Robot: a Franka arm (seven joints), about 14 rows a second.
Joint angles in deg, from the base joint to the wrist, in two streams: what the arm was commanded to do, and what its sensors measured. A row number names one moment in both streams.
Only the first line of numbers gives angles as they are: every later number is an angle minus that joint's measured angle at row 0.
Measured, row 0:
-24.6, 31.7, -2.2, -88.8, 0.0, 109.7, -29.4
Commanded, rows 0 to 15:
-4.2, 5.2, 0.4, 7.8, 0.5, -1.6, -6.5
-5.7, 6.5, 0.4, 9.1, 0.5, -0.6, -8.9
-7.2, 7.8, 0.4, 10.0, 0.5, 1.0, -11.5
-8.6, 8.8, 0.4, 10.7, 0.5, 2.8, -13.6
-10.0, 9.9, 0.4, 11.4, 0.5, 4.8, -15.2
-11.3, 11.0, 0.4, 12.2, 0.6, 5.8, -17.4
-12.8, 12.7, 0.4, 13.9, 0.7, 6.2, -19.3
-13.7, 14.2, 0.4, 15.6, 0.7, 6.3, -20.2
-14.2, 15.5, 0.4, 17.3, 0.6, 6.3, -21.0
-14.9, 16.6, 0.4, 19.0, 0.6, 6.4, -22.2
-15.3, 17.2, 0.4, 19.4, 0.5, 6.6, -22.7
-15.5, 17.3, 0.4, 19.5, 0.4, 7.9, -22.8
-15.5, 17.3, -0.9, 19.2, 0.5, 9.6, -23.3
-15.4, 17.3, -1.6, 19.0, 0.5, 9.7, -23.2
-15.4, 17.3, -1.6, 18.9, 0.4, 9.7, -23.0
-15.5, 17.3, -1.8, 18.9, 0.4, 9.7, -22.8
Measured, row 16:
-15.0, 16.5, -1.6, 17.3, 0.0, 9.8, -21.8
